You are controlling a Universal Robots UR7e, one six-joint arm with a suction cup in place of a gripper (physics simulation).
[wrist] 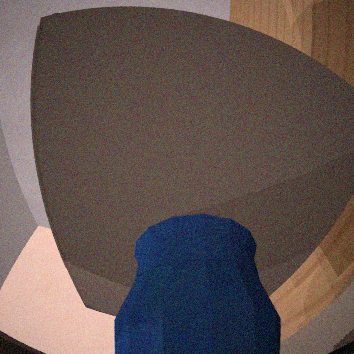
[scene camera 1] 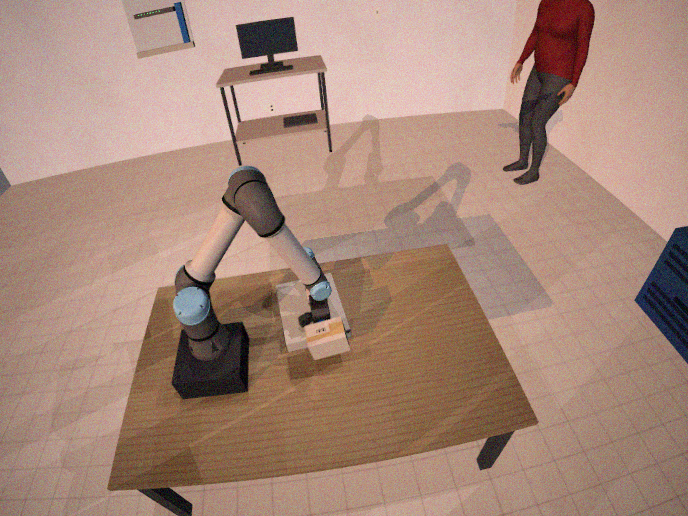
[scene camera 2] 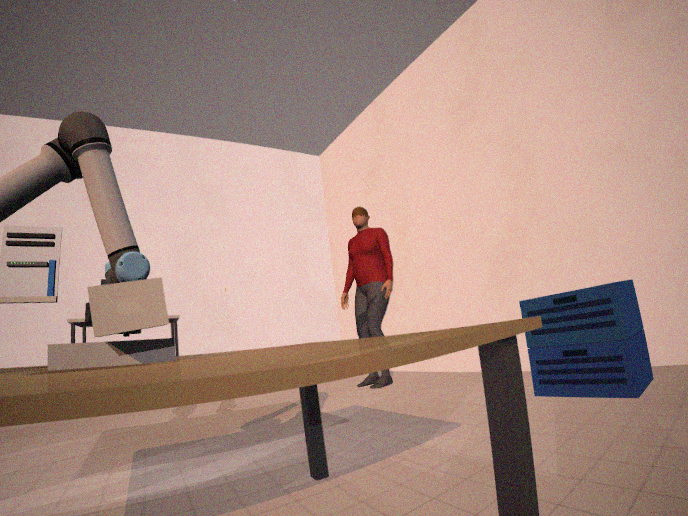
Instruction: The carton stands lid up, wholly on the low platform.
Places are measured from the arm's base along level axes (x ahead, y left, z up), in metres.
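Where they show: hand, its tool point: (wrist: 192, 232) (scene camera 1: 324, 332); arm's base, origin of its link: (scene camera 1: 210, 343).
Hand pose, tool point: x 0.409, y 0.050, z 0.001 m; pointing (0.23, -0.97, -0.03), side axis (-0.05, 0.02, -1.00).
Observation:
Each offset is from my tool point to the top centre of the thing. Level surfaces: height alone.
The pale carton {dy -0.029, dx +0.014, dz +0.055 m} (scene camera 1: 328, 346) (scene camera 2: 127, 308) (wrist: 150, 120) hangs from my suction gripper (scene camera 1: 318, 320) (wrist: 197, 222), whose blue cup is against a plain side face. In the scene camera 1 view the face with an orange tape strip and small dark marks is uppermost. In the scene camera 2 view the carton is slightly tilted, with its underside a little above the low platform {dy +0.176, dx -0.075, dz -0.056 m} (scene camera 1: 291, 313) (scene camera 2: 83, 356). It covers the platform's front right part in the scene camera 1 view. The contact at the cup is partly hidden.
The platform lies on the wooden table {dz -0.105 m} (scene camera 1: 400, 355) (scene camera 2: 311, 361), right of the arm's black base (scene camera 1: 211, 374). Behind the table stand a desk with a monitor (scene camera 1: 266, 37) and a person in red (scene camera 1: 562, 41) (scene camera 2: 369, 255). A blue cabinet (scene camera 1: 669, 294) (scene camera 2: 583, 338) is at the right.

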